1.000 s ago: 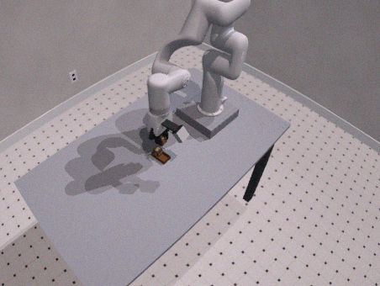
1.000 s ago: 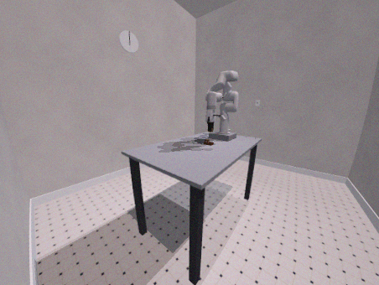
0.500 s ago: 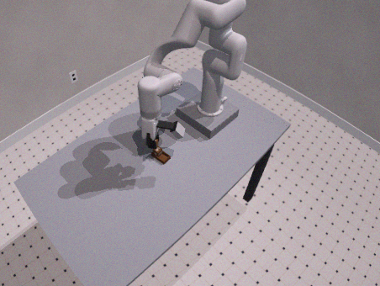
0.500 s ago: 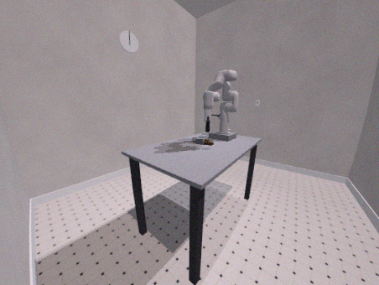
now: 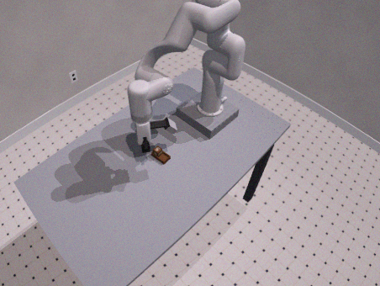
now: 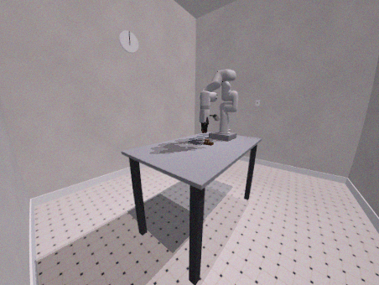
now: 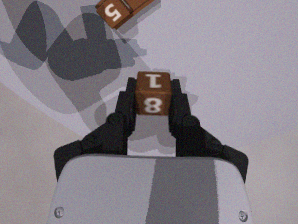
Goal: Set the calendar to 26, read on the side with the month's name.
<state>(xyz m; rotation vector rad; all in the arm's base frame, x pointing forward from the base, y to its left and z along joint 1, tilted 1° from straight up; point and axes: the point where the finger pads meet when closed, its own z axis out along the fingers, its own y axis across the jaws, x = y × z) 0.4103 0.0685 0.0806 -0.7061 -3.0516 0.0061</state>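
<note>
Now: hand 70 mm past the brown wooden tray, 10 mm to the left of it and 130 mm above it. The rest, counted from my hand: brown cube: 20 mm below.
</note>
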